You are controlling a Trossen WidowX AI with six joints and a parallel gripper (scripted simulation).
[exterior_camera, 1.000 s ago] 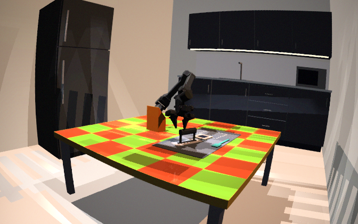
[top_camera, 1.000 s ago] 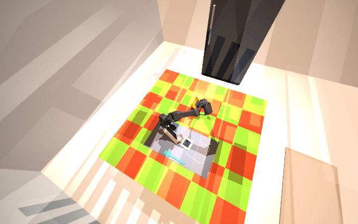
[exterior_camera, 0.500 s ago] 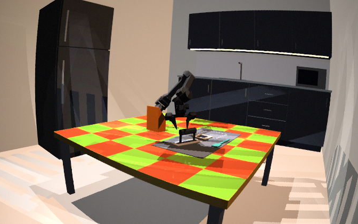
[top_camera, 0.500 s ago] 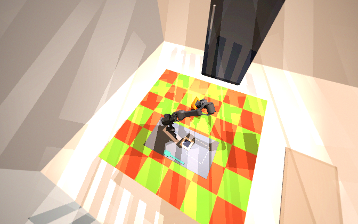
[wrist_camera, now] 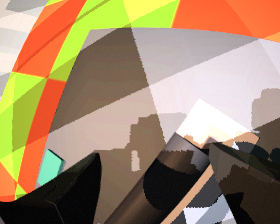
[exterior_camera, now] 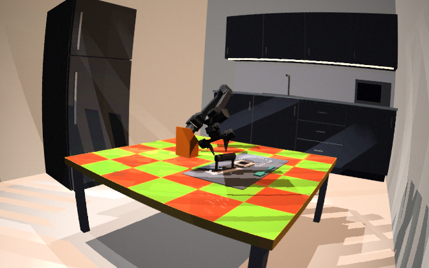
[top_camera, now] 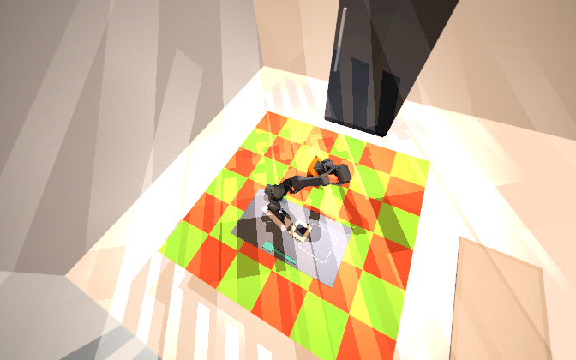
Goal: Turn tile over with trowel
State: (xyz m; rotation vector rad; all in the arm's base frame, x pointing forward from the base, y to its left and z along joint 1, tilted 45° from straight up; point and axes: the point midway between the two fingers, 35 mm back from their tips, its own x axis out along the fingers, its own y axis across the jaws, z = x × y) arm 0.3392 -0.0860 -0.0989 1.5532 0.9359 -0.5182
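The grey mat lies 17 cm to the left of my gripper tip, 12 cm below it and 4 cm ahead of it. Round my gripper tip: white tile 22 cm to the left, 9 cm below, 1 cm ahead; then teal trowel 18 cm ahead, 16 cm to the left, 9 cm below.
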